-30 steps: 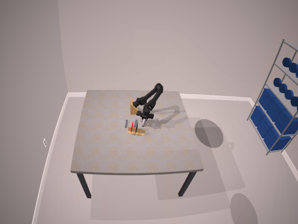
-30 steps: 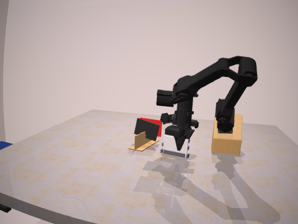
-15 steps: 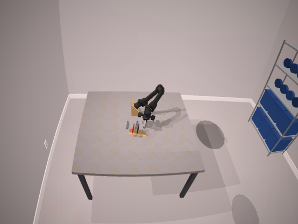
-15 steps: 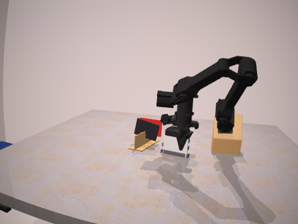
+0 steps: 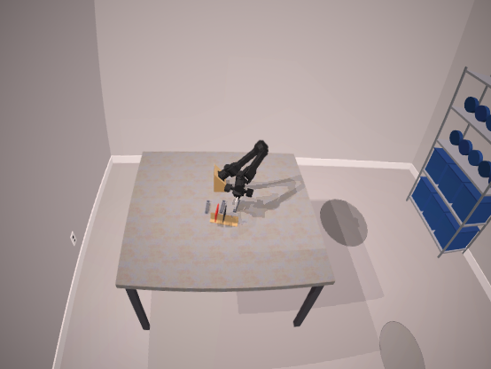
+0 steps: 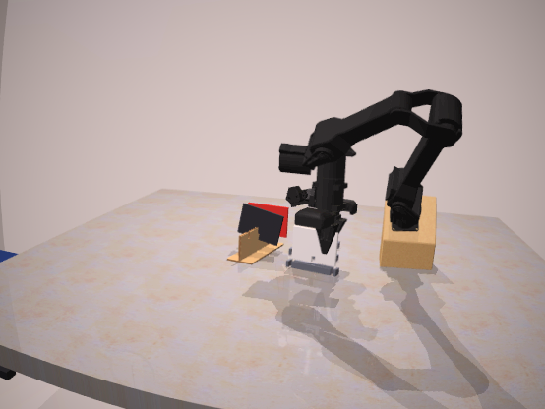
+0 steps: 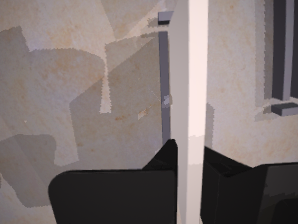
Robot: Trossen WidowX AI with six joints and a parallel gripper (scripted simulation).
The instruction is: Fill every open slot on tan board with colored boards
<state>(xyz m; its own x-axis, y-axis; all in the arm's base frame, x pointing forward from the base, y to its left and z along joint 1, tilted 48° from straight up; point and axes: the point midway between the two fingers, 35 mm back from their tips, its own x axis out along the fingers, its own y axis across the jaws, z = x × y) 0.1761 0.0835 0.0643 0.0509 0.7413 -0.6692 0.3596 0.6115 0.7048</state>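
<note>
My gripper tip is 150 mm short of the dark navy board, 110 mm to the left of it and 10 mm below it. The rest, counted from my gripper tip: red board (140 mm ahead, 150 mm to the right, 10 mm above); then white board (20 mm ahead, 10 mm to the right); then tan board (160 mm ahead, 110 mm to the right, 20 mm below).
</note>
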